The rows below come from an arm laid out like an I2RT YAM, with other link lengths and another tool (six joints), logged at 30 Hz.
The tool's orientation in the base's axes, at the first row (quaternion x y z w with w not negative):
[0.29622, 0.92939, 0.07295, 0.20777]
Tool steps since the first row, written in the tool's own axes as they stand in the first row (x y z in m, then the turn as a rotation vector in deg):
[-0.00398, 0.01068, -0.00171, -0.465, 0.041, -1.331]
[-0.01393, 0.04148, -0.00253, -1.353, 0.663, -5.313]
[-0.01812, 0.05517, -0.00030, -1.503, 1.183, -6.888]
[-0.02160, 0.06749, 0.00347, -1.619, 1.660, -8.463]
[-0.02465, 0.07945, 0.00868, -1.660, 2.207, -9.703]
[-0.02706, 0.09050, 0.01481, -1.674, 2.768, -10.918]
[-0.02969, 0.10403, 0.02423, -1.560, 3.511, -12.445]
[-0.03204, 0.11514, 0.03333, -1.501, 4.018, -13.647]
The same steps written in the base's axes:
[0.00776, 0.00636, 0.00567, -0.207, -0.253, 1.372]
[0.03078, 0.02564, 0.01779, -0.938, -0.313, 5.433]
[0.04195, 0.03437, 0.02076, -1.233, 0.004, 7.042]
[0.05255, 0.04242, 0.02173, -1.575, 0.305, 8.627]
[0.06326, 0.05045, 0.02117, -1.793, 0.711, 9.902]
[0.07342, 0.05812, 0.01932, -2.012, 1.144, 11.149]
[0.08645, 0.06772, 0.01521, -2.366, 1.796, 12.681]
[0.09787, 0.07551, 0.01068, -2.662, 2.227, 13.878]

